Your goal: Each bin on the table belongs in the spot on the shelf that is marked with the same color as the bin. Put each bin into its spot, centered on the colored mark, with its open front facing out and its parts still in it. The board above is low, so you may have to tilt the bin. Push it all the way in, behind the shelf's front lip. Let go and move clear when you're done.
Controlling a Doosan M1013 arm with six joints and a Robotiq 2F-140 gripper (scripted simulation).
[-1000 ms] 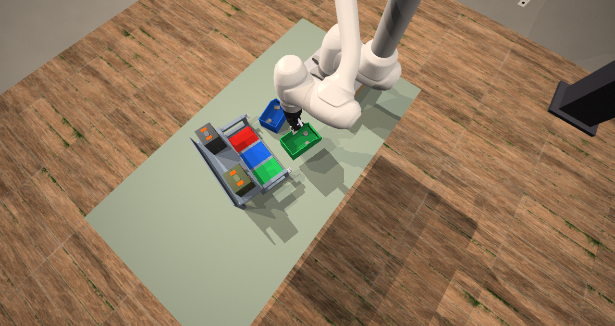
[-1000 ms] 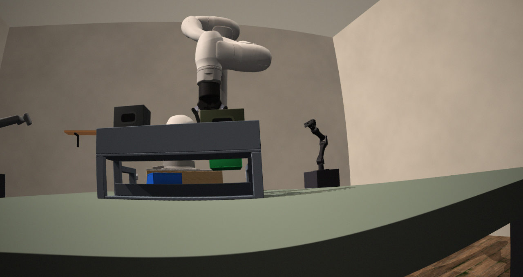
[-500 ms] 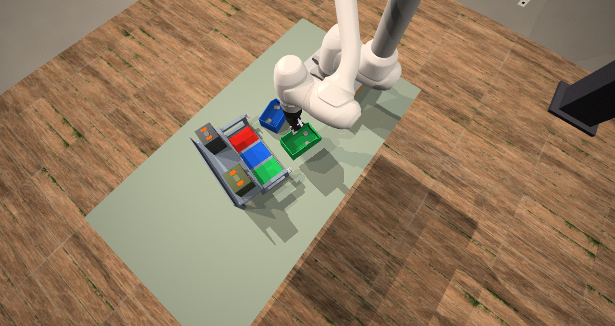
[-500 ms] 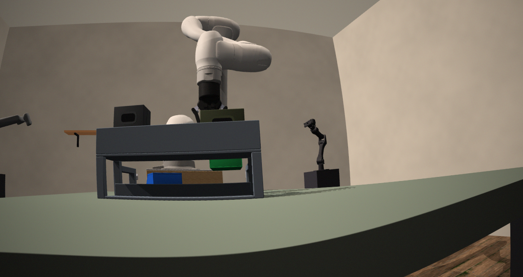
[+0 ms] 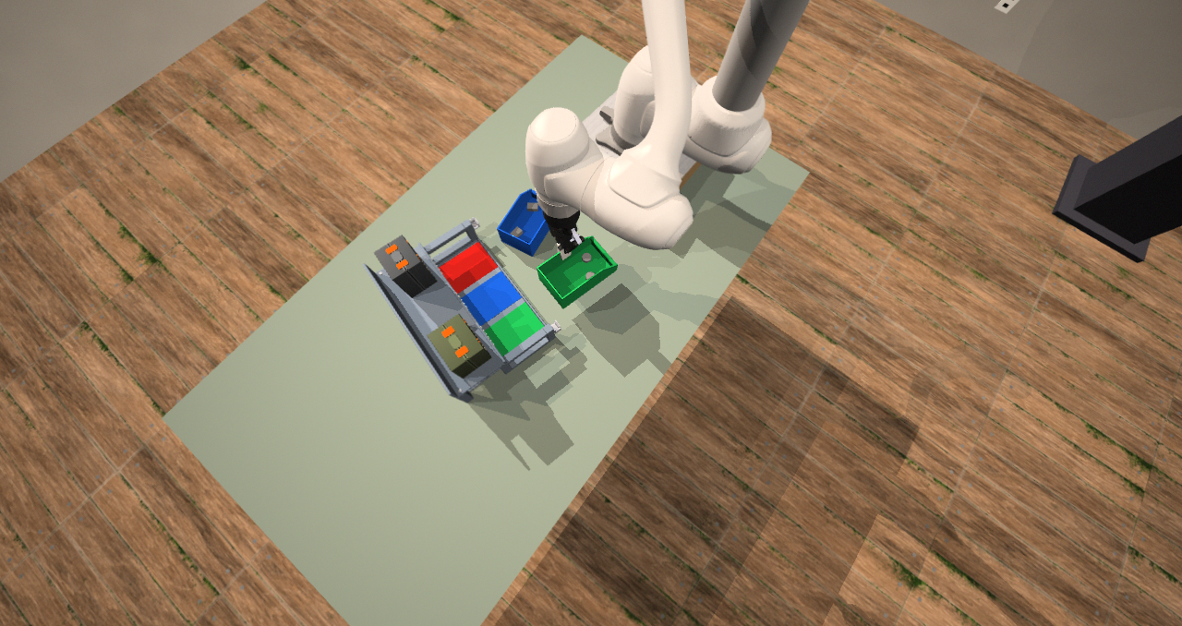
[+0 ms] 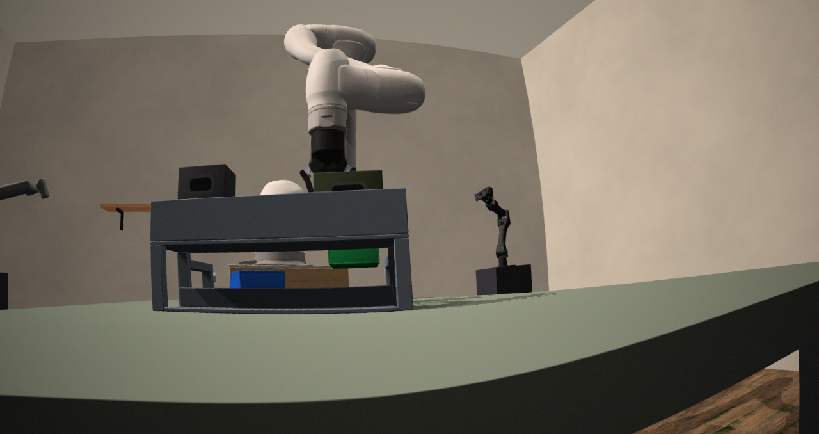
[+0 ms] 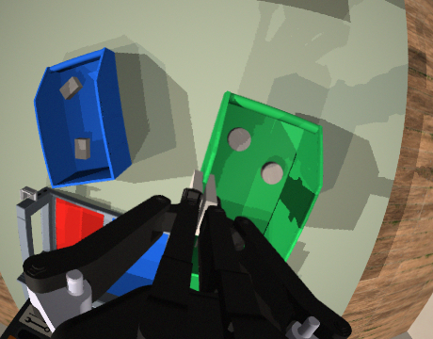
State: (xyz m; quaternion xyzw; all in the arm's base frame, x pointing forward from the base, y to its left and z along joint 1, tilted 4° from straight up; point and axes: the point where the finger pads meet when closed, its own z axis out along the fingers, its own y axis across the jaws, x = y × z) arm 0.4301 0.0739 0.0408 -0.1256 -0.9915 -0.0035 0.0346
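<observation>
Right now my hand is 1 cm short of the green bin, 5 cm to the right of it and 4 cm above it. Also, from my hand: black box (26 cm ahead, 26 cm to the right); then olive box (32 cm ahead, 3 cm to the right, 1 cm below); then blue bin (6 cm behind, 17 cm to the right, 12 cm below).
</observation>
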